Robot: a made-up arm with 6 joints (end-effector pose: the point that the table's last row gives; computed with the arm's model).
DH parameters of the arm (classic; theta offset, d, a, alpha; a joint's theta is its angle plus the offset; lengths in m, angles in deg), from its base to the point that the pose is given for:
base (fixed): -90 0.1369 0 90
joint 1: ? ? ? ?
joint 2: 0 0.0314 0.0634 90
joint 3: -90 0.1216 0.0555 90
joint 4: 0 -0.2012 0.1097 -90
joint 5: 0 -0.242 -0.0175 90
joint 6: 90 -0.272 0.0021 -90
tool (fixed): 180 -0.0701 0 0
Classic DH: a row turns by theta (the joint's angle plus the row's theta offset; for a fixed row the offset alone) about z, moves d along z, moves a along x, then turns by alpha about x.
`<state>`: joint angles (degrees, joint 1 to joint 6).
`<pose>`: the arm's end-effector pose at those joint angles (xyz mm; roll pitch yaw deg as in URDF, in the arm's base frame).
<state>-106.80 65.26 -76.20 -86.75 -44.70 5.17</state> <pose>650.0 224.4 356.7 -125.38 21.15 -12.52</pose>
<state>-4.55 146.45 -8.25 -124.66 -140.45 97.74</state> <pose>314.2 150.2 437.3 -31.24 31.22 -85.20</pose>
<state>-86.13 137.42 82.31 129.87 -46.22 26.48</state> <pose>732.7 -398.3 -38.4 37.72 14.40 22.37</pose>
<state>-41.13 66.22 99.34 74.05 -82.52 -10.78</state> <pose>504.5 -559.1 20.3 31.27 -11.05 -17.20</pose>
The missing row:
joint 1: 0 -0.2791 -0.0641 -90
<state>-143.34 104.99 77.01 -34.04 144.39 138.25</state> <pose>270.6 -77.7 217.0 -152.16 56.22 58.16</pose>
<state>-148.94 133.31 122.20 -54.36 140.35 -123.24</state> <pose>192.2 30.8 250.0 -140.97 -25.80 -50.52</pose>
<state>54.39 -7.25 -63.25 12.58 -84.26 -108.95</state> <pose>408.4 -170.2 -359.1 82.73 1.03 -111.46</pose>
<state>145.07 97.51 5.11 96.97 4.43 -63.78</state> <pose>874.2 -54.8 427.5 169.45 1.16 -97.42</pose>
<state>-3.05 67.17 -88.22 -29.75 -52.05 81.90</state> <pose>193.6 320.1 -198.7 96.17 -52.73 117.56</pose>
